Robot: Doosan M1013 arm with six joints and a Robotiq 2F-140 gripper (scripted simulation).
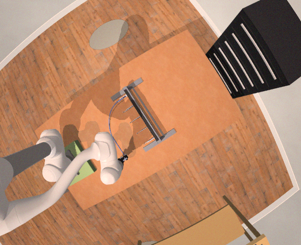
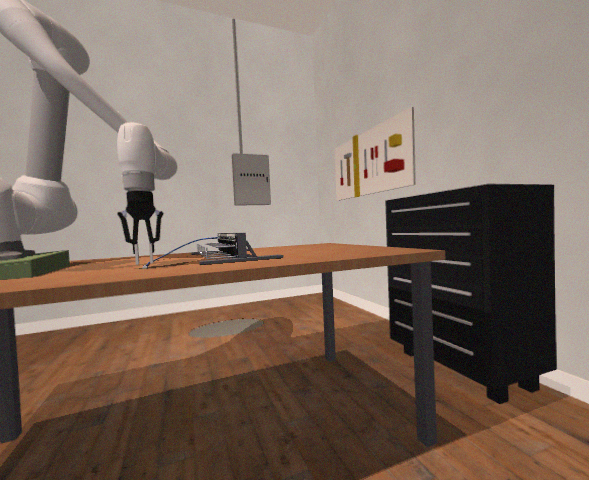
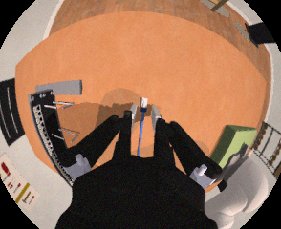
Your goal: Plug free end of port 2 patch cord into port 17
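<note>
Right now the pale plug is 4 cm below my hand and 2 cm to the right of it.
</note>
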